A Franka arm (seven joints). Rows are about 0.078 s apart.
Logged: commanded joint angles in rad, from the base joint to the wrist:
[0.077 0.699 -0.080 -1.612 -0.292 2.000 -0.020]
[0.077 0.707 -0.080 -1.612 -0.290 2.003 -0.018]
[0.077 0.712 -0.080 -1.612 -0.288 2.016 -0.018]
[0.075 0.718 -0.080 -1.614 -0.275 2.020 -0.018]
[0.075 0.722 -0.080 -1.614 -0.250 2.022 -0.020]
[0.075 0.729 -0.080 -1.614 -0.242 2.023 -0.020]
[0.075 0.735 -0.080 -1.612 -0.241 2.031 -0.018]
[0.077 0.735 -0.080 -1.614 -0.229 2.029 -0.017]
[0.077 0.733 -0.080 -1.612 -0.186 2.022 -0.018]
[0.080 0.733 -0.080 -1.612 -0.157 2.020 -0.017]
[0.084 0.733 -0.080 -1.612 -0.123 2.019 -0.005]
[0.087 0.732 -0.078 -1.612 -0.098 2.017 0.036]
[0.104 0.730 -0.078 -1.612 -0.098 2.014 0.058]
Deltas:
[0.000 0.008 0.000 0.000 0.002 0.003 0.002]
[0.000 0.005 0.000 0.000 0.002 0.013 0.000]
[-0.002 0.006 0.000 -0.002 0.013 0.004 0.000]
[0.000 0.004 0.000 0.000 0.025 0.002 -0.002]
[0.000 0.007 0.000 0.000 0.008 0.001 0.000]
[0.000 0.006 0.000 0.002 0.001 0.008 0.002]
[0.002 0.000 0.000 -0.002 0.012 -0.002 0.001]
[0.000 -0.002 0.000 0.002 0.043 -0.007 -0.001]
[0.003 0.000 0.000 0.000 0.029 -0.002 0.001]
[0.004 0.000 0.000 0.000 0.034 -0.001 0.012]
[0.003 -0.001 0.002 0.000 0.025 -0.002 0.041]
[0.017 -0.002 0.000 0.000 0.000 -0.003 0.022]

